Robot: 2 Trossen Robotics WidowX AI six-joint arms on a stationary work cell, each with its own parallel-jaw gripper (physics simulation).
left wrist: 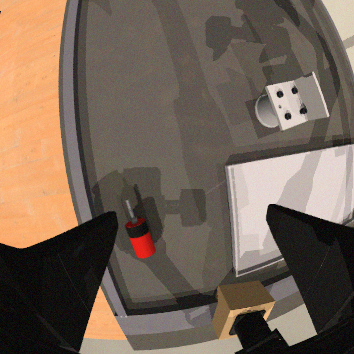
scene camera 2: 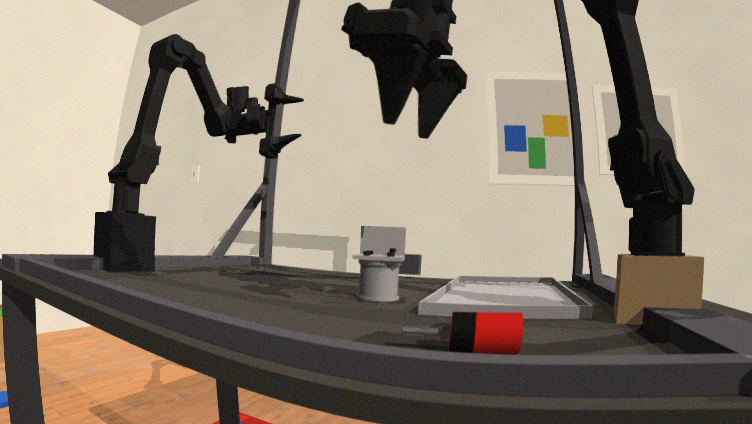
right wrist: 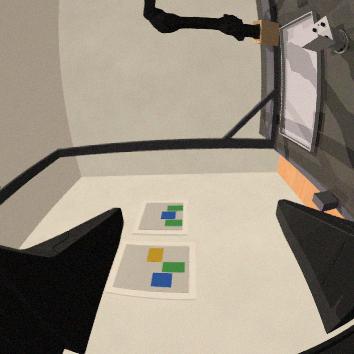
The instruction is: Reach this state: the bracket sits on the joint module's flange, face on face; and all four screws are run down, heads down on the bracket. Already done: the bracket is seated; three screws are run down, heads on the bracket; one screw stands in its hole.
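Pixels of known places: left gripper, fingertip midpoint: (left wrist: 193, 216) (scene camera 2: 408, 131); right gripper, fingertip midpoint: (scene camera 2: 302, 116) (right wrist: 202, 212); left arm's base, origin of the base link: (left wrist: 246, 322) (scene camera 2: 656, 255) (right wrist: 256, 31).
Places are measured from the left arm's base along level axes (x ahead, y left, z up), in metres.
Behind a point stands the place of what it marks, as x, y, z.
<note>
The grey bracket (scene camera 2: 383, 241) @[0.416, -0.030, 0.010] (left wrist: 292, 103) @[0.404, -0.009, -0.011] (right wrist: 320, 31) @[0.402, 0.002, -0.012] sits on the flange of the round joint module (scene camera 2: 379, 282) @[0.388, 0.020, -0.049] (left wrist: 265, 113) @[0.388, 0.020, -0.049] (right wrist: 342, 41) @[0.432, -0.006, -0.059], its plate upright. Four dark screw heads show on it in the left wrist view; in scene camera 2 one head (scene camera 2: 392, 250) @[0.394, -0.023, -0.003] looks higher than the others. The red and black screwdriver (scene camera 2: 497, 332) @[0.153, 0.221, -0.056] (left wrist: 142, 243) @[0.165, 0.204, -0.044] lies on its side near the front edge, shaft toward the picture's left. My left gripper (scene camera 2: 406, 130) @[0.268, 0.168, 0.119] (left wrist: 193, 216) @[0.268, 0.168, 0.119] is open and empty, high above the table, pointing down. My right gripper (scene camera 2: 301, 117) @[0.735, -0.152, 0.294] (right wrist: 202, 212) @[0.735, -0.152, 0.294] is open and empty, raised and pointing sideways.
A shallow white tray (scene camera 2: 468, 310) (left wrist: 231, 215) @[0.210, 0.057, -0.067] (right wrist: 317, 100) @[0.362, -0.183, -0.067] lies right of the joint module in scene camera 2, behind the screwdriver. The left arm's tan base block (scene camera 2: 658, 287) @[0.003, 0.050, -0.035] (left wrist: 245, 298) @[0.050, 0.008, -0.024] (right wrist: 268, 33) @[0.050, -0.005, -0.033] is at the right end. A raised rim and frame posts (scene camera 2: 578, 210) @[0.134, -0.444, 0.093] bound the table.
</note>
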